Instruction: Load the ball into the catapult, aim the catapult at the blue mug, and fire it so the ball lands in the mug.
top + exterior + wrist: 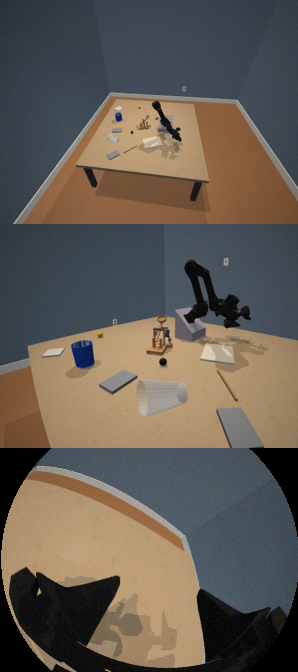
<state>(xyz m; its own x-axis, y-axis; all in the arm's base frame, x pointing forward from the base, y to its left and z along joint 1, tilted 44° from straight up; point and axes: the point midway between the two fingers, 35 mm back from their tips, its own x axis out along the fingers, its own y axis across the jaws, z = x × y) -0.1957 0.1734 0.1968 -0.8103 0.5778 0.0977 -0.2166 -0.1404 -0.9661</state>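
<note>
The wooden catapult lies 46 cm ahead of my gripper tip, 27 cm to the right of it and 3 cm below it. Also, from my gripper tip: black ball 60 cm ahead, 12 cm to the right, 9 cm below; wooden stick 54 cm ahead, 13 cm to the left, 11 cm below; white sheet 32 cm ahead, 1 cm to the right, 10 cm below.
</note>
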